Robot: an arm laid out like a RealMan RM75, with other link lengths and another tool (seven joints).
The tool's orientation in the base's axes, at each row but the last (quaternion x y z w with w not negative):
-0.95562, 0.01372, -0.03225, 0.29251
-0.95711, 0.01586, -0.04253, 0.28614
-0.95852, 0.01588, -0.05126, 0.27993
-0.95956, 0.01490, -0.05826, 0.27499
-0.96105, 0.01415, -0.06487, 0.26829
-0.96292, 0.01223, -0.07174, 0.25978
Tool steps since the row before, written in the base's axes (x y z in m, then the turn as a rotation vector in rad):
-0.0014, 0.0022, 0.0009, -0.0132, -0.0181, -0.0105
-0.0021, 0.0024, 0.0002, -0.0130, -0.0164, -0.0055
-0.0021, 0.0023, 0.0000, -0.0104, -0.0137, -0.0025
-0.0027, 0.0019, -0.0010, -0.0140, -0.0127, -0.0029
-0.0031, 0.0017, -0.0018, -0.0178, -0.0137, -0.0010
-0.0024, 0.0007, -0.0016, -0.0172, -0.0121, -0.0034
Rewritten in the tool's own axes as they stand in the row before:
-0.0014, -0.0023, 0.0004, -0.0129, 0.0210, -0.0023
-0.0022, -0.0021, 0.0010, -0.0124, 0.0168, -0.0056
-0.0022, -0.0019, 0.0010, -0.0098, 0.0129, -0.0063
-0.0029, -0.0011, 0.0015, -0.0134, 0.0123, -0.0059
-0.0034, -0.0005, 0.0020, -0.0169, 0.0121, -0.0085
-0.0026, 0.0002, 0.0014, -0.0167, 0.0119, -0.0056

